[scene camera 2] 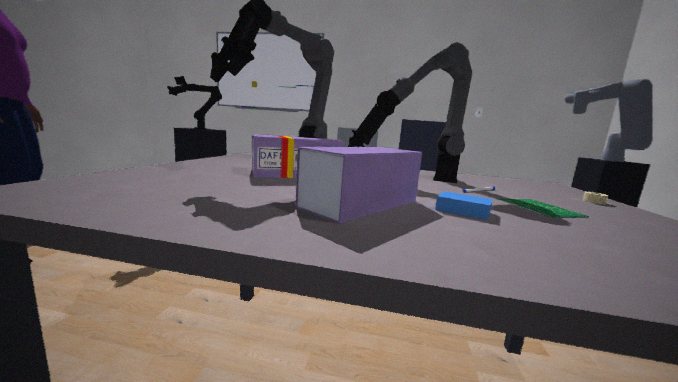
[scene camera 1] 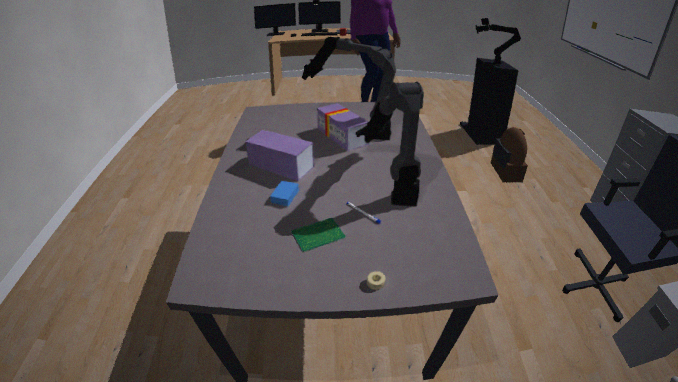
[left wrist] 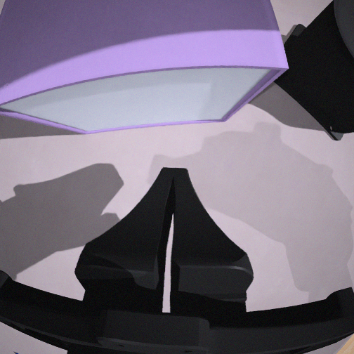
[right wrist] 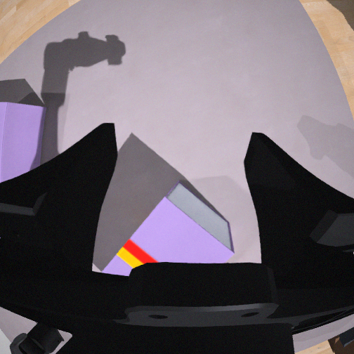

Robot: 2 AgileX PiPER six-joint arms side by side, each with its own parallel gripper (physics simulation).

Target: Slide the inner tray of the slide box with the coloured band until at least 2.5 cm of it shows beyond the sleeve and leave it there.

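The purple slide box with a red and yellow band [scene camera 1: 338,123] [scene camera 2: 270,157] [right wrist: 180,230] lies on the table; its purple sleeve [left wrist: 165,52] fills the top of the left wrist view. The inner tray's pale grey end [scene camera 1: 356,139] [left wrist: 150,97] [right wrist: 201,210] sits within the sleeve rim, with no tray length showing beyond it there. The opposite end is hidden. My left gripper [scene camera 1: 361,135] [scene camera 2: 353,144] [left wrist: 174,182] is shut and empty, its tips a little apart from that pale end. My right gripper [scene camera 1: 306,76] [scene camera 2: 216,75] [right wrist: 182,142] is open and empty, high above the table.
A plain purple box [scene camera 1: 275,152] [scene camera 2: 382,177] [right wrist: 20,140] lies beside the banded one. A blue block [scene camera 1: 284,194] [scene camera 2: 463,205], a pen [scene camera 1: 363,212] [scene camera 2: 479,189], a green sheet [scene camera 1: 318,234] [scene camera 2: 547,208] and a tape ring [scene camera 1: 369,283] [scene camera 2: 595,198] lie on the table.
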